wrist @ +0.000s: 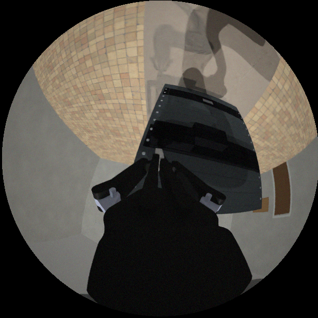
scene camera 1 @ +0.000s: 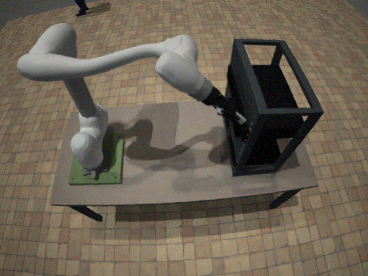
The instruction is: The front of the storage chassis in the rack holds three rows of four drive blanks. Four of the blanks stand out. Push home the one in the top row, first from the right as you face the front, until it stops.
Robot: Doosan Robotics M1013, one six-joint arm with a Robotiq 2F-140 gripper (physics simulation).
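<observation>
The dark storage chassis shows as a black band across the rack in the wrist view. Some blocks stand out near its middle, but separate blanks are too dark to count. The wrist view has the table at its top, so the chassis appears upside down. My gripper is shut and empty, with pale fingertips. It is at the rack's front, over the left end of the band in the wrist view. The top-row first-from-right blank cannot be made out there, and contact cannot be told. In the scene view the chassis front is mostly hidden.
The rack's posts and top rails surround the chassis, with a row of holes down each front side. The rack stands on the table, opposite the arm's green base plate. The arm reaches over the table from the left in the scene view.
</observation>
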